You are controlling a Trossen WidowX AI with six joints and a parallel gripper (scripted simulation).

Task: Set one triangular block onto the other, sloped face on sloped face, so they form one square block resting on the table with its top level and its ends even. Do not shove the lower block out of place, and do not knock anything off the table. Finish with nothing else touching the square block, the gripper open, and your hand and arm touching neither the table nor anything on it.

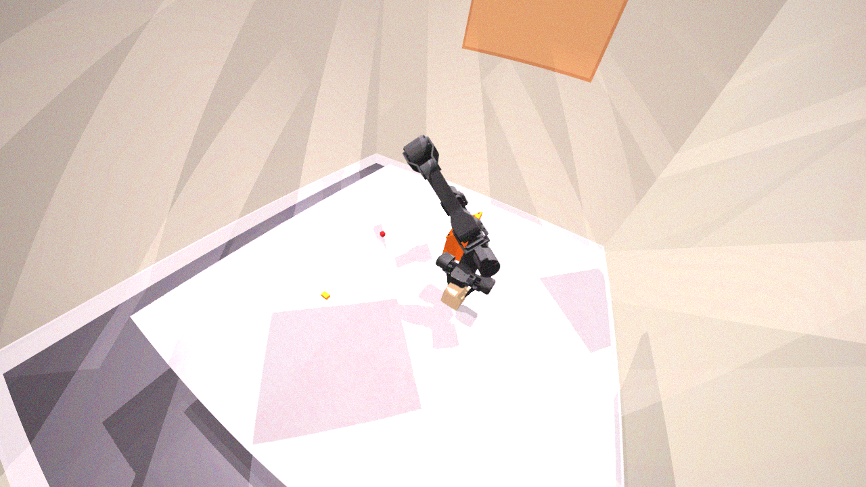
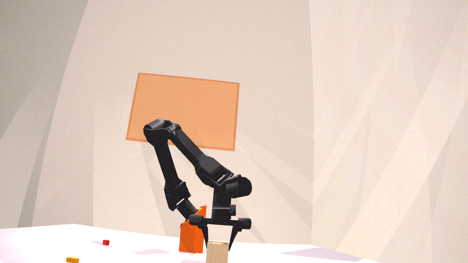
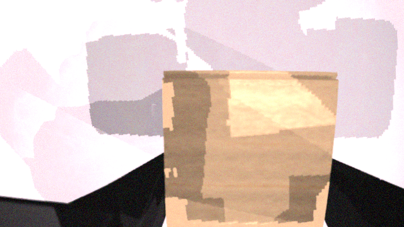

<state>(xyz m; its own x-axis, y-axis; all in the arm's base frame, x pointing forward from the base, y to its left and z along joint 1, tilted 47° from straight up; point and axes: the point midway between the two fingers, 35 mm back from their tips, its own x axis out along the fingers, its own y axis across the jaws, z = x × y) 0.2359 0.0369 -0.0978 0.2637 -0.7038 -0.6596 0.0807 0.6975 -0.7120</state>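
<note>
Now: gripper tip 10 mm below the tan wooden triangular block and 10 mm past it. Round my gripper tip: small orange-yellow cube 340 mm to the right, 240 mm ahead, 30 mm below.
</note>
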